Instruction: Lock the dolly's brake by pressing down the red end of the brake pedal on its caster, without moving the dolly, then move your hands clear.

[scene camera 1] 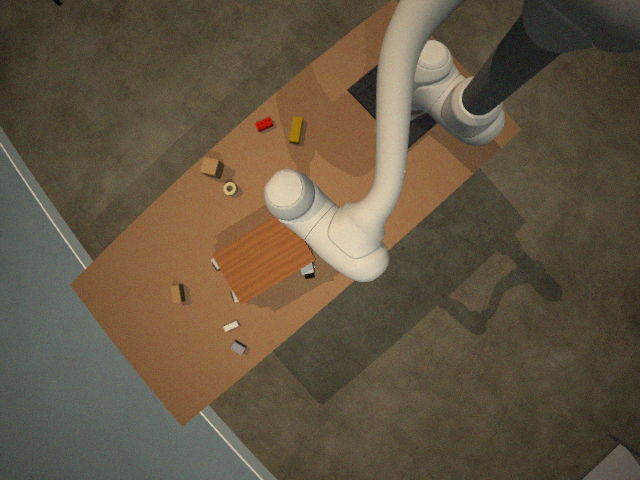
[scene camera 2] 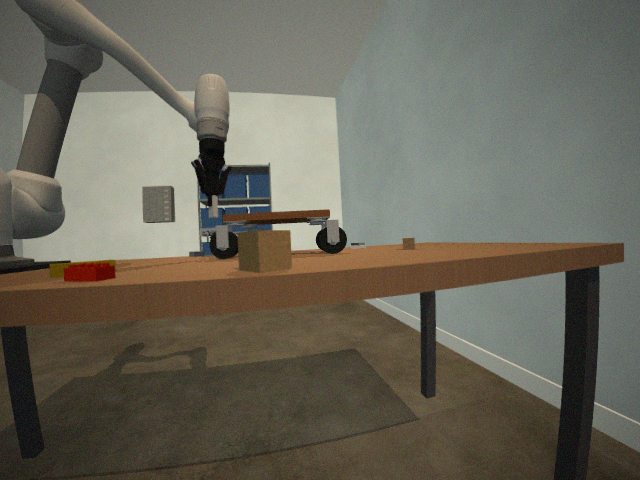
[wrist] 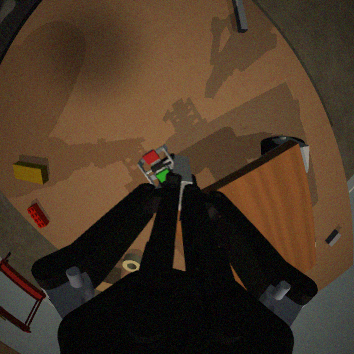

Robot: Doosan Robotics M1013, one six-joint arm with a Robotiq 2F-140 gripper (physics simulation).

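Places are measured from the arm's base along level axes (x right, y ahead, z up), in centimetres.
Pixels of known places: gripper, between the fingertips: (scene camera 2: 213, 217) (wrist: 179, 166).
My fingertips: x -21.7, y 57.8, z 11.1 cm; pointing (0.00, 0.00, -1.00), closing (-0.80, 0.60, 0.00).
Ahead of a thing's pixels: the offset from my fingertips to its top centre. "spot": to the spot under its first point. Level surfaces: height alone.
The dolly's wooden deck (scene camera 1: 263, 258) (scene camera 2: 279, 216) (wrist: 275, 210) stands level on its casters. In the wrist view, the brake pedal's red end {spot: dx +3.2, dy -1.8, dz -3.5 cm} (wrist: 151, 157) and green end {spot: dx +3.2, dy +1.2, dz -3.7 cm} (wrist: 163, 175) show inside a light metal frame on the caster at one deck corner; the green end is nearer the fingers. The pedal is hidden by the arm in scene camera 1 and cannot be made out in scene camera 2. My gripper (scene camera 2: 214, 207) (wrist: 179, 166) is shut and empty, pointing down beside that corner. Its tips are near deck height, above the caster wheel; contact with the pedal cannot be told.
On the table {dz -12.4 cm} (scene camera 1: 129, 310) (scene camera 2: 465, 258) are a wooden block {dx +35.8, dy +22.3, dz -6.4 cm} (scene camera 1: 210, 166) (scene camera 2: 264, 251), a pale ring {dx +25.5, dy +20.3, dz -10.0 cm} (scene camera 1: 225, 188) (wrist: 125, 264), a yellow block {dx +32.7, dy -13.1, dz -10.1 cm} (scene camera 1: 295, 130) (wrist: 30, 172), a red brick {dx +41.3, dy -3.5, dz -10.1 cm} (scene camera 1: 264, 124) (wrist: 38, 215) and several small blocks beyond the dolly. A grey bar {dx -21.1, dy -15.8, dz -10.5 cm} (wrist: 241, 16) lies farther off.
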